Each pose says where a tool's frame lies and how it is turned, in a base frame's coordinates. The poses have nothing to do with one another.
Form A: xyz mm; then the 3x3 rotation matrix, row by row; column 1 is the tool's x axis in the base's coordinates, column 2 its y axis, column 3 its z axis. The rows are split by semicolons.
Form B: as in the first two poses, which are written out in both.
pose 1, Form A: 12.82 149.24 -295.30; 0.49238 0.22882 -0.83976; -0.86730 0.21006 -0.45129; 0.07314 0.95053 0.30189
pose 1, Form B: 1.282 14.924 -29.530 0.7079 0.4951 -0.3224 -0.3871
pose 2, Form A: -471.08 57.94 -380.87; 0.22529 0.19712 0.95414; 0.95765 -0.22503 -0.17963; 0.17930 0.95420 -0.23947
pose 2, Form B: -47.108 5.794 -38.087 0.4361 0.6500 0.4442 0.4360
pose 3, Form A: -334.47 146.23 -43.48; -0.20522 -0.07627 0.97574; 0.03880 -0.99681 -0.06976; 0.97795 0.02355 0.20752
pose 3, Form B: -33.447 14.623 -4.348 0.0371 0.6293 -0.0149 0.7761
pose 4, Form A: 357.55 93.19 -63.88; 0.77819 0.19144 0.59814; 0.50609 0.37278 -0.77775; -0.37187 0.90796 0.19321
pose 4, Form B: 35.755 9.319 -6.388 0.7655 0.5505 0.3168 0.1028
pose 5, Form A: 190.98 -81.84 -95.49; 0.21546 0.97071 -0.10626; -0.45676 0.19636 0.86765; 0.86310 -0.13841 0.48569
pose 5, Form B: 19.098 -8.184 -9.549 0.6888 -0.3652 -0.3519 -0.5181
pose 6, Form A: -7.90 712.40 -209.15; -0.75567 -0.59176 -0.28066; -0.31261 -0.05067 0.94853; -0.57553 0.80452 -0.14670
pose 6, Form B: -0.790 71.240 -20.915 0.1083 -0.3323 0.6804 0.6441
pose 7, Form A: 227.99 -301.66 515.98; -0.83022 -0.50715 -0.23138; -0.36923 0.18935 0.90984; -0.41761 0.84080 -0.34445
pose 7, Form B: 22.799 -30.166 51.598 0.0606 -0.2850 0.7688 0.5693
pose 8, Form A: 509.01 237.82 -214.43; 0.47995 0.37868 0.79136; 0.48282 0.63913 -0.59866; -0.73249 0.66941 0.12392
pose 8, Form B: 50.901 23.782 -21.443 0.7488 0.4233 0.5087 0.0348
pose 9, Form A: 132.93 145.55 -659.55; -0.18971 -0.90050 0.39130; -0.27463 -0.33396 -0.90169; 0.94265 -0.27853 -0.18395
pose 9, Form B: 13.293 14.555 -65.955 0.2704 0.5762 -0.5098 0.5787
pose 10, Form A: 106.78 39.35 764.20; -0.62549 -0.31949 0.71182; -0.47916 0.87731 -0.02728; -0.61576 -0.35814 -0.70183
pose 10, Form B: 10.678 3.935 76.420 0.3708 -0.2231 0.8951 -0.1077
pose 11, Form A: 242.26 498.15 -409.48; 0.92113 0.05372 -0.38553; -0.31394 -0.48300 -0.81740; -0.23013 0.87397 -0.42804
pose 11, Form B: 24.226 49.815 -40.948 0.5025 0.8415 -0.0773 -0.1829
